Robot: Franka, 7 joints.
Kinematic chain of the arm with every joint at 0, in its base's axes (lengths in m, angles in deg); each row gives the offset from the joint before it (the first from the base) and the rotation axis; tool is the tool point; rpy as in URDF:
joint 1: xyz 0 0 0.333 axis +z
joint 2: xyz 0 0 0 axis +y
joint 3: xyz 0 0 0.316 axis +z
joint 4: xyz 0.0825 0 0 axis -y
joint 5: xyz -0.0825 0 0.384 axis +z
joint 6: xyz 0 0 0 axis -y
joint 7: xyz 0.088 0 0 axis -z
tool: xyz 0 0 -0.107 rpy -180 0 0
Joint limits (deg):
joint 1: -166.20..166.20
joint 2: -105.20..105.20
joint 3: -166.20..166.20
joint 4: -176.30..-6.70
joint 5: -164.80..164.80
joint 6: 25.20..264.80
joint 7: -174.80..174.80
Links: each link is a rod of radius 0.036 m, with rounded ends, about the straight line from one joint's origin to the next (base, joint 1, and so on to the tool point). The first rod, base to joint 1, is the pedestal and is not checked.
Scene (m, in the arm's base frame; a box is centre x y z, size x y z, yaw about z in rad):
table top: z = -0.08
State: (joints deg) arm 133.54 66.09 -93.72 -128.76 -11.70 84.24 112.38
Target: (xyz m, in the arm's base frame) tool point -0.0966 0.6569 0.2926
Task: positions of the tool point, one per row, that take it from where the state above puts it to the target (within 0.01 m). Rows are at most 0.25 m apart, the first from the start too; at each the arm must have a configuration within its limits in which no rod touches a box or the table.
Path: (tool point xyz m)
1: 0.2466 0.4460 0.3646
2: 0.1029 0.5829 0.3332
3: -0.0966 0.6569 0.2927

